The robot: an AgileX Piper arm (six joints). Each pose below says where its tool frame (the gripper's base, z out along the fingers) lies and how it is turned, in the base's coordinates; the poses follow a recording.
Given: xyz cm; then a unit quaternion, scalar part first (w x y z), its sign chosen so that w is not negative.
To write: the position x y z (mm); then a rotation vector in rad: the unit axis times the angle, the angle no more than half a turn. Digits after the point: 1 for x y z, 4 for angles.
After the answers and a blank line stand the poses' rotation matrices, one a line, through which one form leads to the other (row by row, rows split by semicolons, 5 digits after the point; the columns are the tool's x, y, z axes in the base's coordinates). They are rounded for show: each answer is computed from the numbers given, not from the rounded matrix.
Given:
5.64 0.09 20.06 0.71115 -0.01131 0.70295 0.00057
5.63 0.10 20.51 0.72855 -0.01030 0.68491 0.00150
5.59 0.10 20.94 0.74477 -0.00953 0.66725 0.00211
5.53 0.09 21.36 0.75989 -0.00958 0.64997 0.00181
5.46 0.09 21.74 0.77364 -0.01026 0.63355 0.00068
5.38 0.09 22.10 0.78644 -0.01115 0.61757 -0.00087
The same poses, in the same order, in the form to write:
56.4 0.9 200.6 -0.0251 1.5591 0.0013
56.3 1.0 205.1 -0.0227 1.5090 0.0033
55.9 1.0 209.4 -0.0209 1.4611 0.0046
55.3 0.9 213.6 -0.0209 1.4151 0.0039
54.6 0.9 217.4 -0.0222 1.3723 0.0015
53.8 0.9 221.0 -0.0240 1.3313 -0.0019

0.01172 -0.01671 0.99979; -0.01509 0.99974 0.01689; -0.99982 -0.01528 0.01147
0.06179 -0.01629 0.99796; -0.01192 0.99978 0.01706; -0.99802 -0.01295 0.06158
0.10955 -0.01586 0.99386; -0.00957 0.99981 0.01701; -0.99394 -0.01138 0.10937
0.15506 -0.01520 0.98779; -0.00970 0.99981 0.01691; -0.98786 -0.01221 0.15489
0.19724 -0.01405 0.98026; -0.01195 0.99979 0.01674; -0.98028 -0.01501 0.19703
0.23722 -0.01240 0.97138; -0.01514 0.99975 0.01646; -0.97134 -0.01861 0.23697

